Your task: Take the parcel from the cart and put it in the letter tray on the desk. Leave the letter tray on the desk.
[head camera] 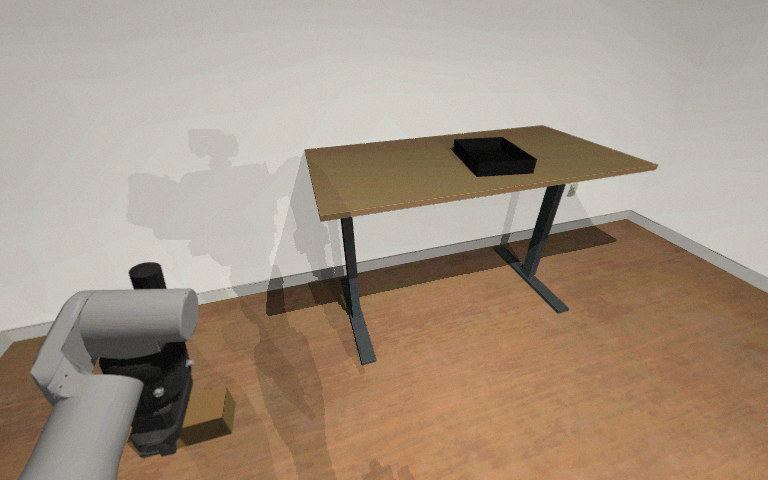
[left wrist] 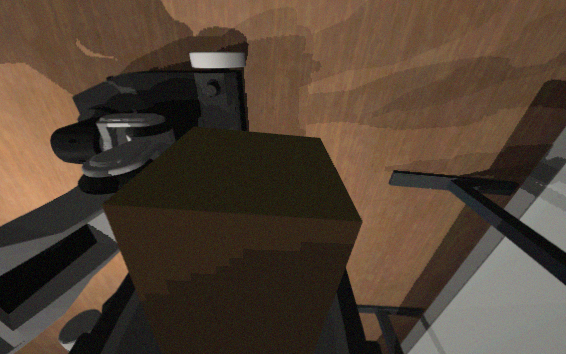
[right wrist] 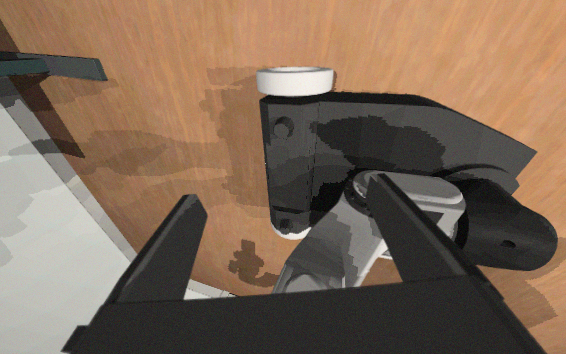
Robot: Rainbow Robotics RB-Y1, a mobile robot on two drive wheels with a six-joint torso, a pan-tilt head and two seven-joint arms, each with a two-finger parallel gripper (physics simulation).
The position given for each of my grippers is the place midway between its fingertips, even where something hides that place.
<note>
I see my left gripper (head camera: pixel 174 432), my right gripper (right wrist: pixel 283 196), a brown cardboard parcel (head camera: pixel 209 415), a black letter tray (head camera: pixel 496 156) and a wooden desk (head camera: pixel 353 180).
The brown cardboard parcel shows as well in the left wrist view (left wrist: pixel 228 234). The right wrist view does not show the brown cardboard parcel: it is out of frame. The left wrist view misses the black letter tray: it is out of frame.
</note>
